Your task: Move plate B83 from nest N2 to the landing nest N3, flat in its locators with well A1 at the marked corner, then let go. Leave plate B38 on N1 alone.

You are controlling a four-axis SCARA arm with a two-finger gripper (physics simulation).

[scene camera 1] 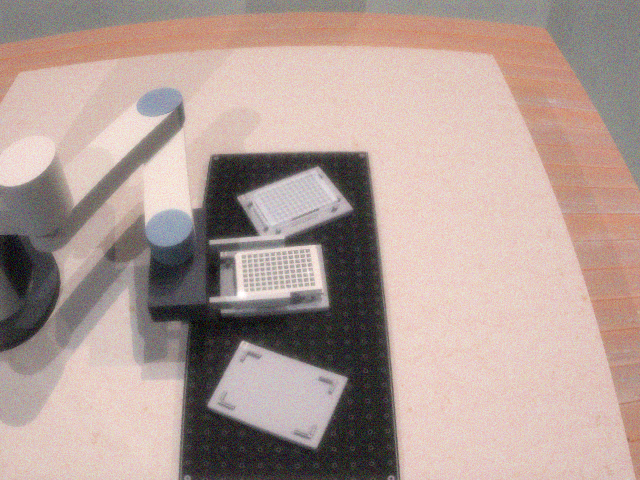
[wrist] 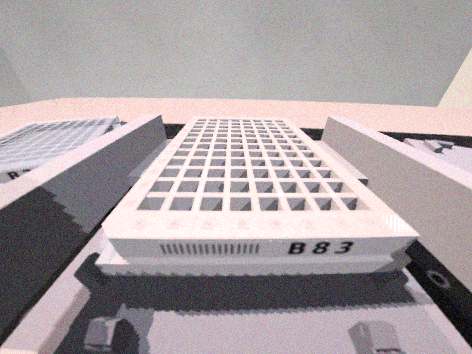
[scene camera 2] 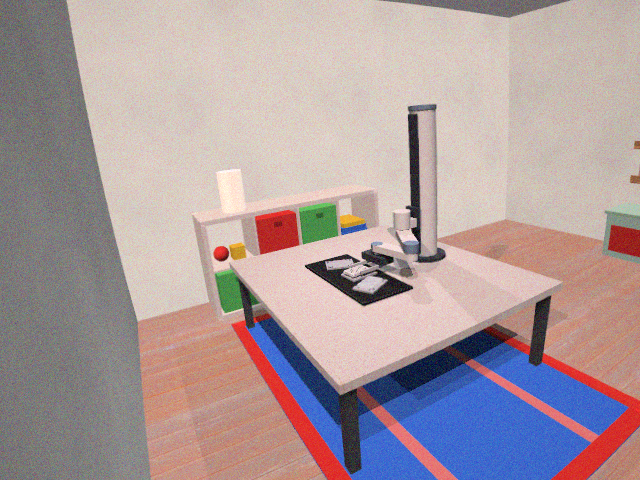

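Observation:
Plate B83 [scene camera 1: 279,269] [wrist: 245,190] is a white gridded plate, its label facing the wrist camera. My gripper [scene camera 1: 286,267] is shut on its long sides. The plate looks roughly level, low over the middle nest [scene camera 1: 227,285] [wrist: 250,332]. Two near locators show uncovered in front of it in the wrist view; its underside contact is hidden. The nest's number and the A1 mark cannot be read. Plate B38 [scene camera 1: 294,196] [wrist: 55,142] sits on nest N1 [scene camera 1: 343,205], turned at an angle. Another nest [scene camera 1: 279,392] [scene camera 2: 370,284] holds no plate and shows corner locators.
The nests stand in a row on a black perforated board [scene camera 1: 356,330] [scene camera 2: 364,299] on the table [scene camera 1: 465,258] [scene camera 2: 444,310]. N1 and its plate are close beside one finger. The arm's column [scene camera 2: 426,180] stands behind. Shelves [scene camera 2: 289,198] stand along the wall.

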